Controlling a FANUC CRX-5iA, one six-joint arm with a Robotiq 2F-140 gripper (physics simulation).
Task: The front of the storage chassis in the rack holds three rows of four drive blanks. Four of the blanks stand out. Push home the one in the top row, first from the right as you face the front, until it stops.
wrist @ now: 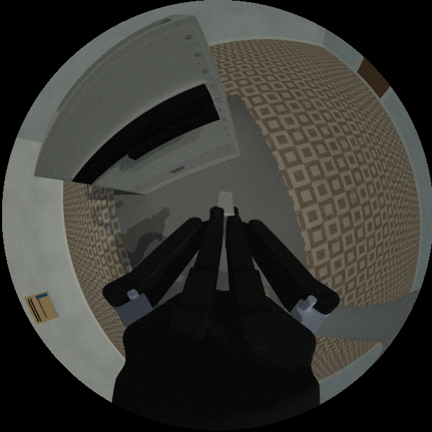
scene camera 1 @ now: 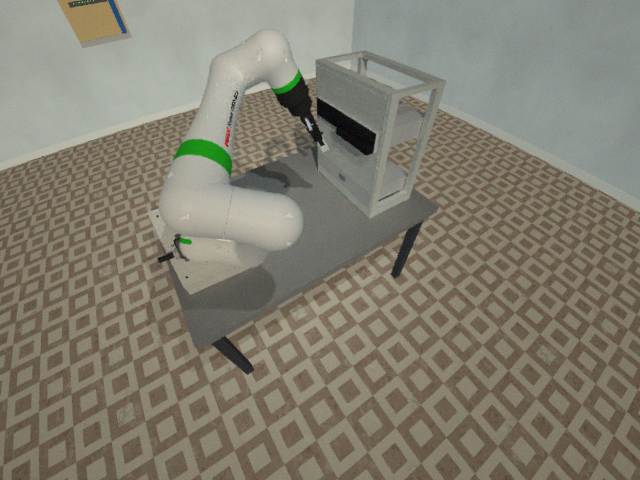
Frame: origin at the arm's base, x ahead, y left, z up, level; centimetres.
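Seen in the pictures: gripper, fingertip midpoint: (scene camera 1: 325, 149).
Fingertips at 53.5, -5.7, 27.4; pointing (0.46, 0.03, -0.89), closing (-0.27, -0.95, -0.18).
Offsets run from my fingertips to a thing's top centre, as dx, dy, dz. "pt": to the spot under its first point. Level surfaces: height alone.
The storage chassis @[pt +19.1, +29.3, -0.5] (scene camera 1: 330, 110) (wrist: 160, 117) shows as a black band across the front of the pale grey rack (scene camera 1: 351, 85) (wrist: 125, 85). A black part @[pt +18.8, +7.4, -4.2] (scene camera 1: 355, 138) (wrist: 175, 137) stands out along its lower edge. The single drive blanks, including the top right one, cannot be told apart in the dark. My gripper (scene camera 1: 321, 143) (wrist: 224, 201) is shut and empty, pointing down. It is apart from the chassis, in front of the rack and over the table, with its tips lower than the black band. A small pale piece (scene camera 1: 324, 147) (wrist: 226, 199) shows at the fingertips.
The rack stands at the far end of the grey table @[dz -45.2] (scene camera 1: 330, 232) (wrist: 260, 172). Its lower front panel @[pt +21.4, +18.8, -28.6] (scene camera 1: 343, 170) carries a small dark slot. The arm's white base plate (scene camera 1: 201, 279) is at the table's other end. A pale arm link (wrist: 370, 320) shows at the right of the wrist view.
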